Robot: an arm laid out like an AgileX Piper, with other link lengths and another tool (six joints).
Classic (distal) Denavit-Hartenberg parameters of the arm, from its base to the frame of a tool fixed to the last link. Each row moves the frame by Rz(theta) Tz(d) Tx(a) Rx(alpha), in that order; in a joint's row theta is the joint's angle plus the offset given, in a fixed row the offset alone. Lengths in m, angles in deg.
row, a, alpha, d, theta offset
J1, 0, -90, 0.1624, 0
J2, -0.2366, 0, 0, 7.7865
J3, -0.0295, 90, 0, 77.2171
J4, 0, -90, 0.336, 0
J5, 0, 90, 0, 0
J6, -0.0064, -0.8, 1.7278, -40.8
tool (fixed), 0, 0, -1.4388, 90
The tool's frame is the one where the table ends.
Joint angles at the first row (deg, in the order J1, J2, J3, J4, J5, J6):
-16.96 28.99 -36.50 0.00 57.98 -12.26
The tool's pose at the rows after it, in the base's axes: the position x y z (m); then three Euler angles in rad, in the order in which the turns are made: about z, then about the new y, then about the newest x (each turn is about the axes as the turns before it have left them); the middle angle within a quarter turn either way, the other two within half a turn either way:
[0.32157 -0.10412 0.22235 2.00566 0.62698 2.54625]
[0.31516 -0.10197 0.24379 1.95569 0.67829 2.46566]
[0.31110 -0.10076 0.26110 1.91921 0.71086 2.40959]
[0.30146 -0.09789 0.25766 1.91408 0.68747 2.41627]
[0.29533 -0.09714 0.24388 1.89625 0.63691 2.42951]
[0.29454 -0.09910 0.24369 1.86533 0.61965 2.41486]
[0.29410 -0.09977 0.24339 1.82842 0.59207 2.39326]
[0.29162 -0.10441 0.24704 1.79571 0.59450 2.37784]
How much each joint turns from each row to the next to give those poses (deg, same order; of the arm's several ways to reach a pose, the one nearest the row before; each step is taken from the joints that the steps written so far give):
0.00 -7.62 4.07 0.29 -0.45 0.00
0.00 -5.73 1.43 0.05 -0.41 0.12
0.00 -2.98 0.06 0.01 -0.17 0.05
0.00 -1.89 0.23 0.05 2.69 1.03
0.00 -0.69 0.97 -0.05 1.90 2.52
0.00 0.00 0.00 -0.35 0.00 1.89
0.00 0.01 0.00 0.00 0.00 2.36
0.00 -0.64 0.00 -1.09 -0.06 1.54

